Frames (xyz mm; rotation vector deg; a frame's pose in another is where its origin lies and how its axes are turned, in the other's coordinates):
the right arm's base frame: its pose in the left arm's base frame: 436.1 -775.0 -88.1 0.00 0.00 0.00
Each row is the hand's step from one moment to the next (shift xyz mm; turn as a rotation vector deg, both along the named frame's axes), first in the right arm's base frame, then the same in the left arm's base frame.
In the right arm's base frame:
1: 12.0 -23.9 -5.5 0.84 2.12 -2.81
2: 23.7 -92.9 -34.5 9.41 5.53 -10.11
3: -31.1 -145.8 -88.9 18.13 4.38 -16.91
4: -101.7 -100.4 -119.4 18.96 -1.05 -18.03
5: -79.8 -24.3 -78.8 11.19 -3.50 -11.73
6: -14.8 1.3 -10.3 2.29 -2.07 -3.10
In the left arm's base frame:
1: 12.0 -23.9 -5.5 0.84 2.12 -2.81
2: 23.7 -92.9 -34.5 9.41 5.53 -10.11
3: -31.1 -145.8 -88.9 18.13 4.38 -16.91
4: -101.7 -100.4 -119.4 18.96 -1.05 -18.03
5: -79.8 -24.3 -78.8 11.19 -3.50 -11.73
6: -14.8 1.3 -10.3 2.29 -2.07 -3.10

